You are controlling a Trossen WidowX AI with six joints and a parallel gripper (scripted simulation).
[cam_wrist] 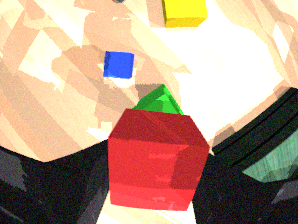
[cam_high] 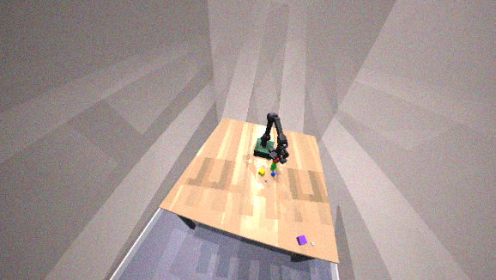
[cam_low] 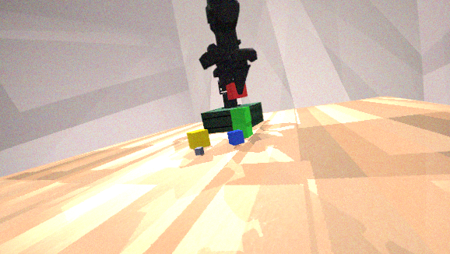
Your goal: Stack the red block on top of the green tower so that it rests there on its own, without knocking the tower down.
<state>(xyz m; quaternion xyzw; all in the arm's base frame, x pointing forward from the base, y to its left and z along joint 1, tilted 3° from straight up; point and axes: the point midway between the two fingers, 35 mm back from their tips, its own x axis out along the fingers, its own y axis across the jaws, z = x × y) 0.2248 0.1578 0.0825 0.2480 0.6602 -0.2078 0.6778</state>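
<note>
The blue block lies 70 mm ahead of my gripper tip, 10 mm to the left of it and 110 mm below it. The rest, counted from my gripper tip: tiny grey cube 160 mm ahead, 40 mm to the right, 110 mm below; then red block 10 mm above; then yellow block 90 mm ahead, 90 mm to the right, 100 mm below.
</note>
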